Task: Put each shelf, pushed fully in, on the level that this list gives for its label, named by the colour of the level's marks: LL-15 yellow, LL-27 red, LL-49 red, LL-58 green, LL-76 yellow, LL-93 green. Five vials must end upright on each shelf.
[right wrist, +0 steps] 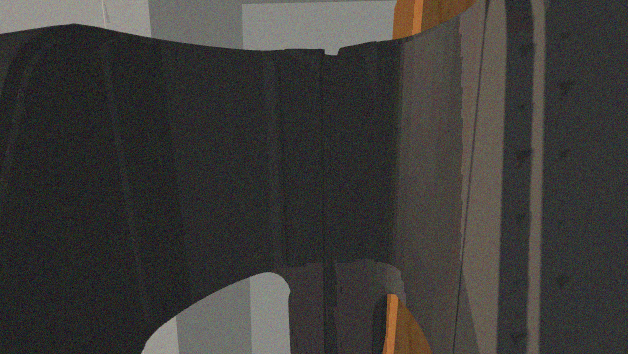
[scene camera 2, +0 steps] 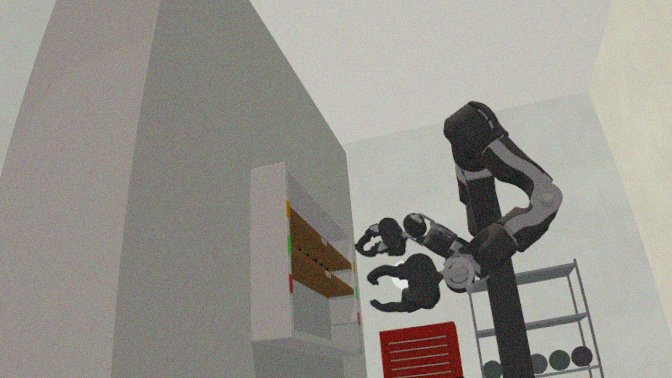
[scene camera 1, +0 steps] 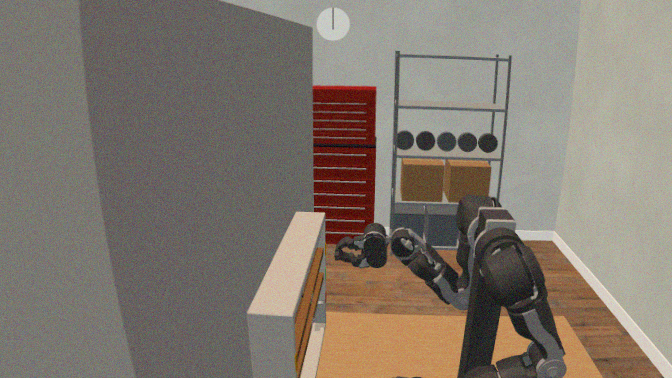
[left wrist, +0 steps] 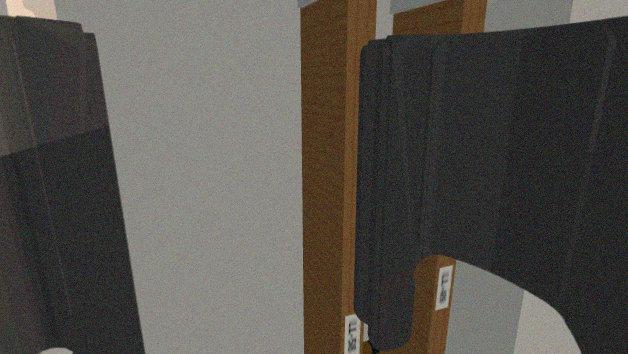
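Note:
Two brown shelves are in the wall cabinet: the LL-49 shelf (left wrist: pixel 440 320) (scene camera 2: pixel 320 239) at the yellow marks and the LL-58 shelf (left wrist: pixel 325 150) (scene camera 2: pixel 317 280) below it at the green marks. Small black caps (scene camera 2: pixel 315 259) show between them in scene camera 2; I cannot count the vials or judge their tilt. My left gripper (scene camera 2: pixel 372 291) (left wrist: pixel 240 190) is partly open and empty, in front of the cabinet. My right gripper (scene camera 2: pixel 358 247) (scene camera 1: pixel 338 252) (right wrist: pixel 327 150) is shut and empty, in front of the cabinet, above the left gripper in scene camera 2. Its fingers hide much of the right wrist view.
The white cabinet (scene camera 1: pixel 285 270) (scene camera 2: pixel 270 250) hangs on a grey wall block (scene camera 1: pixel 200 150) (scene camera 2: pixel 225 125). A red tool chest (scene camera 1: pixel 345 115) (scene camera 2: pixel 420 327) and a metal rack (scene camera 1: pixel 396 100) stand behind, the rack holding boxes and round dark items. A mat (scene camera 1: pixel 390 340) lies on the wooden floor.

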